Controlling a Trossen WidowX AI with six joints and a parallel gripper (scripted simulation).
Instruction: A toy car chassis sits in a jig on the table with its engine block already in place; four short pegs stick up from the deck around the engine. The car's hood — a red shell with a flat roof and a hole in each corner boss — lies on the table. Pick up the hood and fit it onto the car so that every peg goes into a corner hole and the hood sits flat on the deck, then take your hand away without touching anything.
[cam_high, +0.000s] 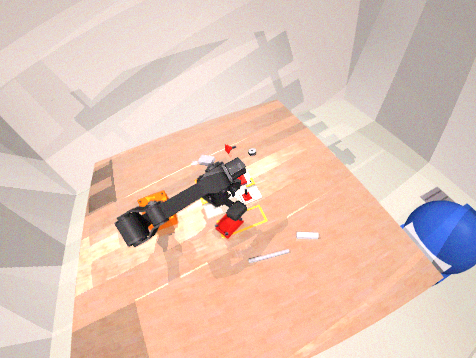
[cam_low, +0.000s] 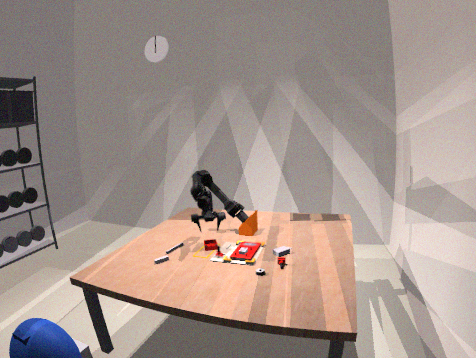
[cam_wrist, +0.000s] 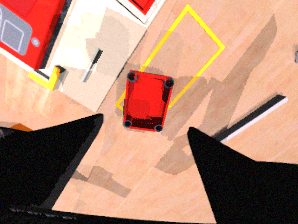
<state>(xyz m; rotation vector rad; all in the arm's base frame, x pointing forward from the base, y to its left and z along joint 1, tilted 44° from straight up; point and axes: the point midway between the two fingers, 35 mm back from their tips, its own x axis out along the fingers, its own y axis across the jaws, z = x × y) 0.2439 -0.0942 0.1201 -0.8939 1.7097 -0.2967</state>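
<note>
Now: gripper tip 80 mm above the red hood. From my gripper tip the other things lie so: grey rod 190 mm to the right, 90 mm below, 70 mm ahead.
</note>
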